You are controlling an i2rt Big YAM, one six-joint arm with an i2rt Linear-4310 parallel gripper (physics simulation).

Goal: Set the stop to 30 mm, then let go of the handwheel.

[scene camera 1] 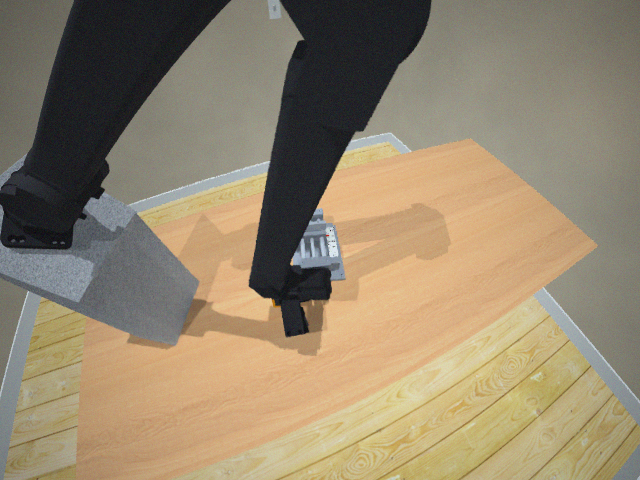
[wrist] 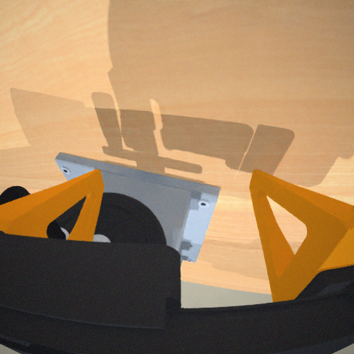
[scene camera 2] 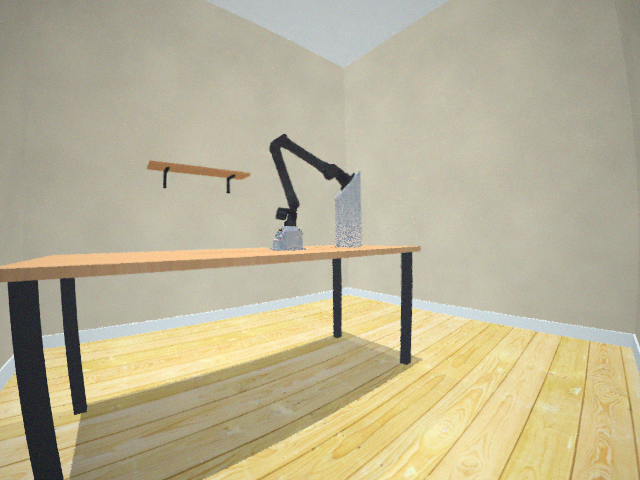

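Pixels of known places: arm's base, origin of the base link: [scene camera 1: 42, 212] [scene camera 2: 348, 182].
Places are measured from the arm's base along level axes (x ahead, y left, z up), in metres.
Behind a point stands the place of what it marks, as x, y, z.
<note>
The grey stop device [scene camera 1: 311, 246] {0.437, -0.110, -0.337} [scene camera 2: 289, 238] {0.521, -0.016, -0.356} [wrist: 170, 197] stands on the table, with a white scale strip [scene camera 1: 331, 241] {0.503, -0.116, -0.361} and a small red mark on it. The black handwheel [wrist: 135, 215] shows in the wrist view behind the left finger; its dark knob [wrist: 15, 194] shows at the left edge. In scene camera 1 the handwheel is hidden by the arm. My gripper [wrist: 176, 177] is open, with nothing between its orange fingers. The left finger overlaps the handwheel in the wrist view; the right finger is off to the right of the device. The stop's exact setting cannot be read.
The arm's grey pedestal [scene camera 1: 139, 284] {0.037, -0.061, -0.199} [scene camera 2: 348, 222] {0.082, 0.047, -0.264} stands on the wooden table [scene camera 1: 206, 392] {0.013, -0.275, -0.416} [scene camera 2: 155, 258] {1.135, -0.035, -0.416}, beside the device. A wall shelf [scene camera 2: 199, 169] hangs on the wall. The black forearm [scene camera 1: 305, 170] {0.325, -0.297, 0.101} passes over part of the device in scene camera 1.
</note>
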